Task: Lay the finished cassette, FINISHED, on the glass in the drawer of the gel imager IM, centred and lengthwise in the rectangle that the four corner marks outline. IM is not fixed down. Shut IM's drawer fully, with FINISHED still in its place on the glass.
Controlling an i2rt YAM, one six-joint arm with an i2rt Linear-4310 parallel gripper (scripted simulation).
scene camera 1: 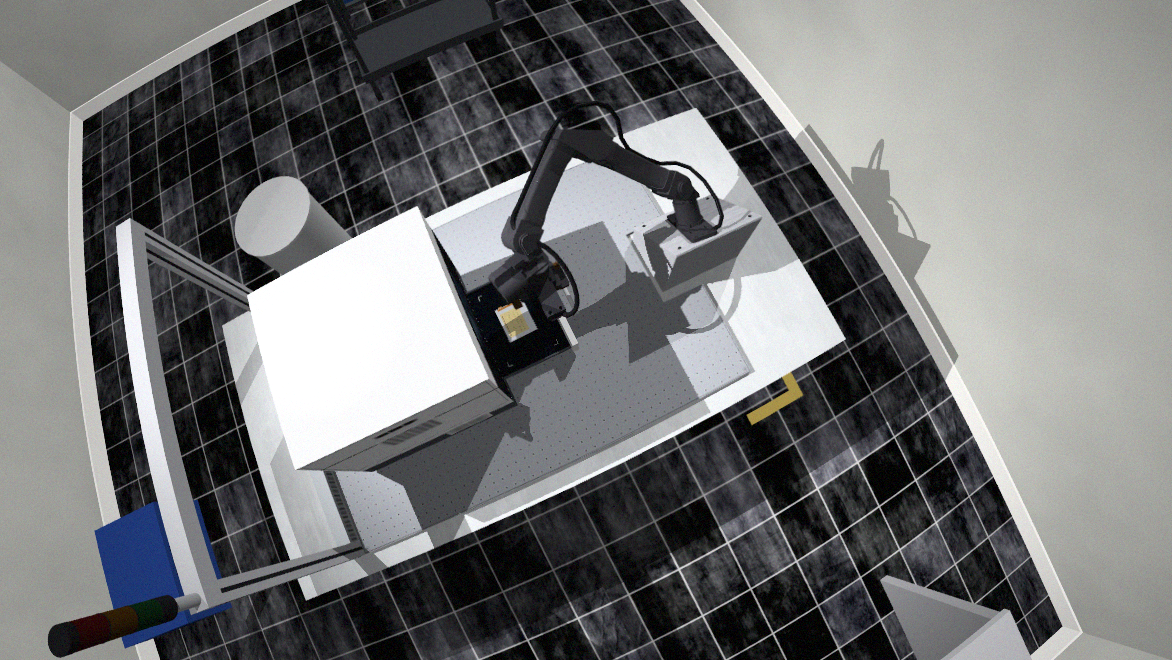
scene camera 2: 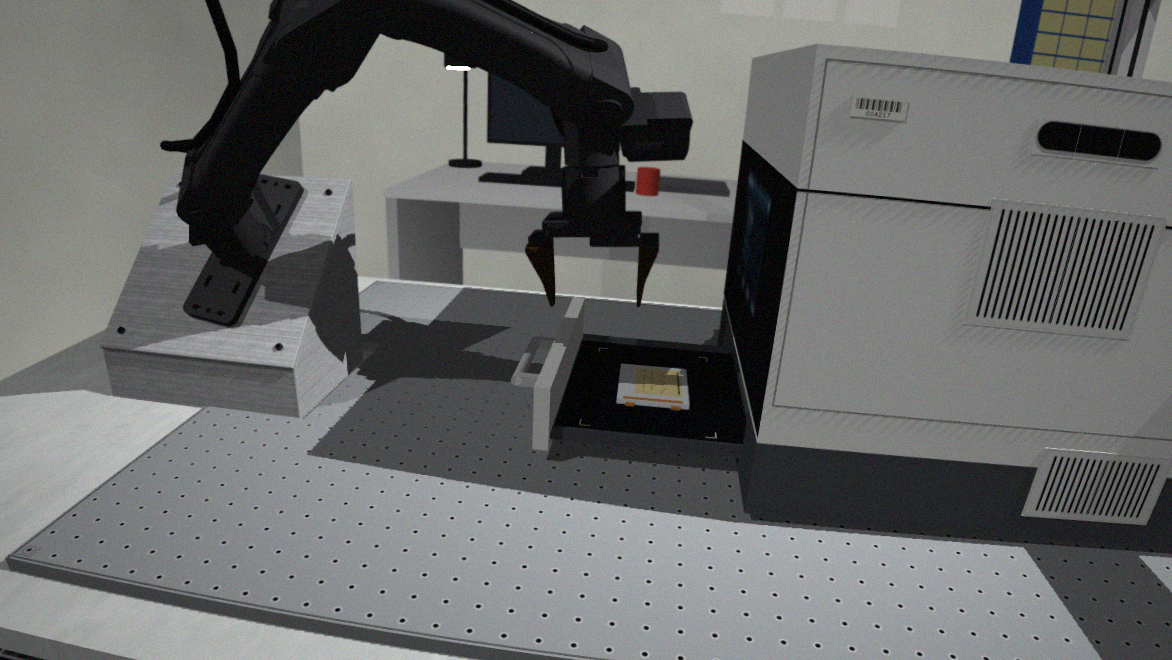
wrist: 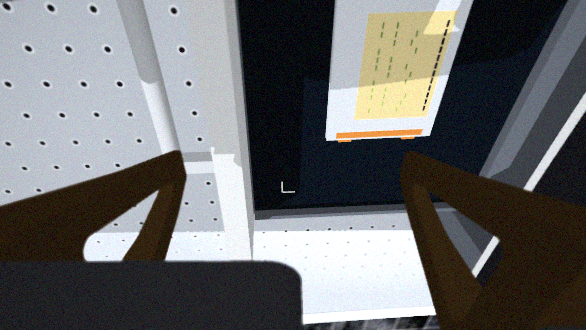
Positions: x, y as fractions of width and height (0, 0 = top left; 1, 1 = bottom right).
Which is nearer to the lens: the gel imager IM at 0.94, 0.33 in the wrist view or the finished cassette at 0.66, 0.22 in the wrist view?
The finished cassette.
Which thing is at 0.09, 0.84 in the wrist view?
My gripper.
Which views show the finished cassette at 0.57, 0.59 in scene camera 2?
Scene camera 1, scene camera 2 and the wrist view: all of them.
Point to a finished cassette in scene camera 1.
0.44, 0.49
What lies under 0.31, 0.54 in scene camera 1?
A gel imager IM.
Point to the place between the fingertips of my gripper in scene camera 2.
0.51, 0.46
